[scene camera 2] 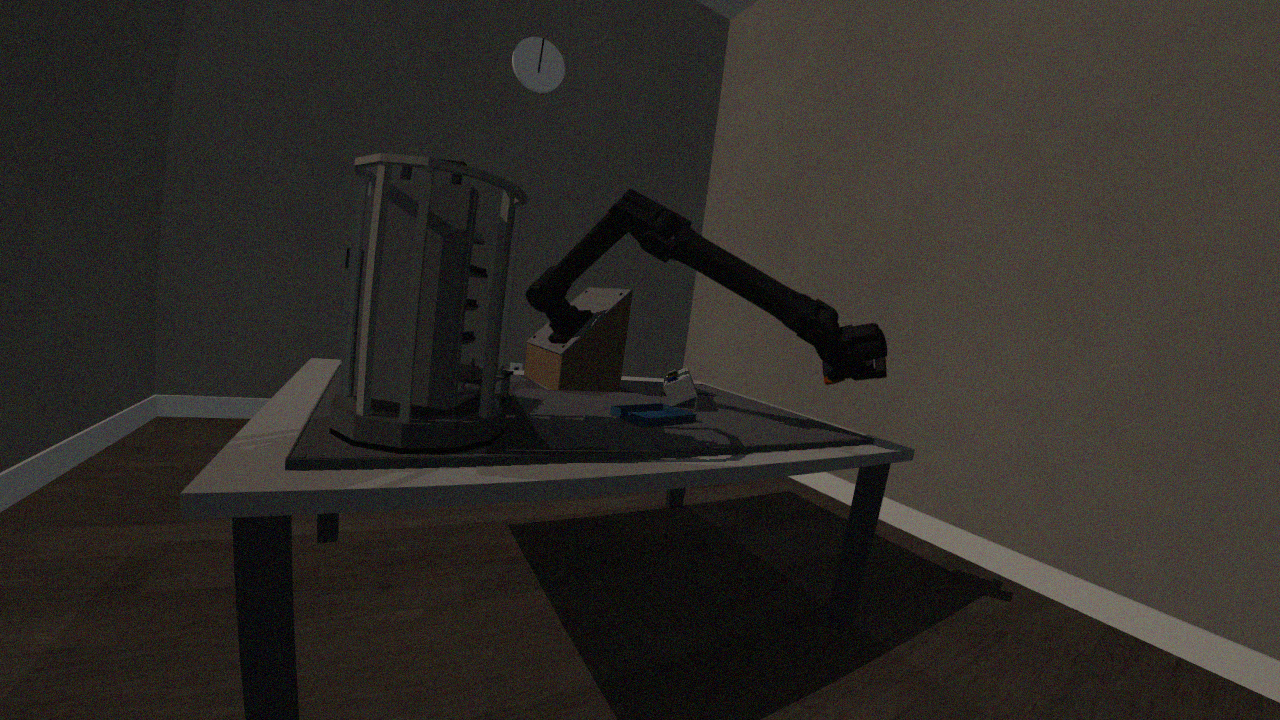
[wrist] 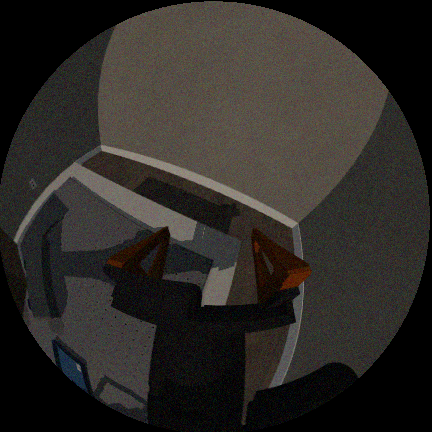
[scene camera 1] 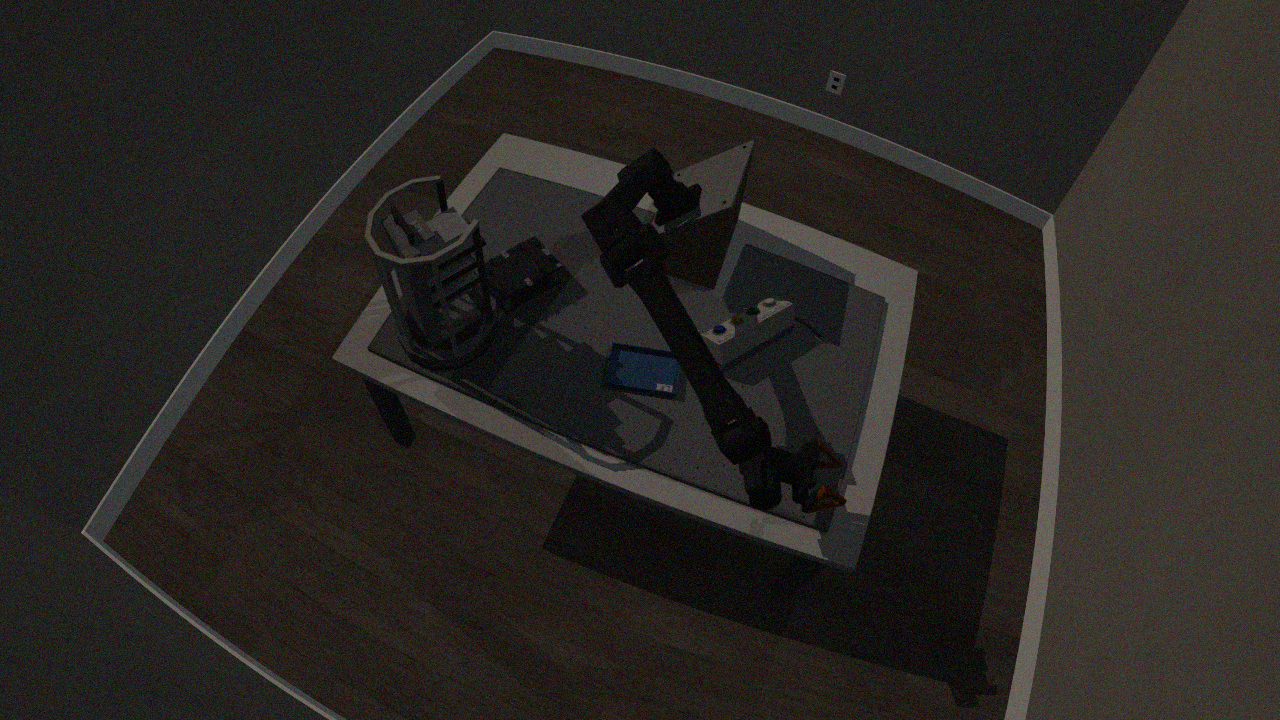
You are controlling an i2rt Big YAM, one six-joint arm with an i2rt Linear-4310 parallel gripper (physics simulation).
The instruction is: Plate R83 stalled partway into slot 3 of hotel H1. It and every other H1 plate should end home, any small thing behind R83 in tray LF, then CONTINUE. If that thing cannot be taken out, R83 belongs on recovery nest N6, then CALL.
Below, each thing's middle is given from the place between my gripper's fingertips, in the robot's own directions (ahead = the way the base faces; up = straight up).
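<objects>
Looking at the blue tray [scene camera 2: 624, 411], I find my hand 440 mm to the left of it, 240 mm past it and 140 mm above it. The blue plate [scene camera 1: 629, 367], counted from my hand, is 440 mm to the right, 240 mm behind and 150 mm below.
</objects>
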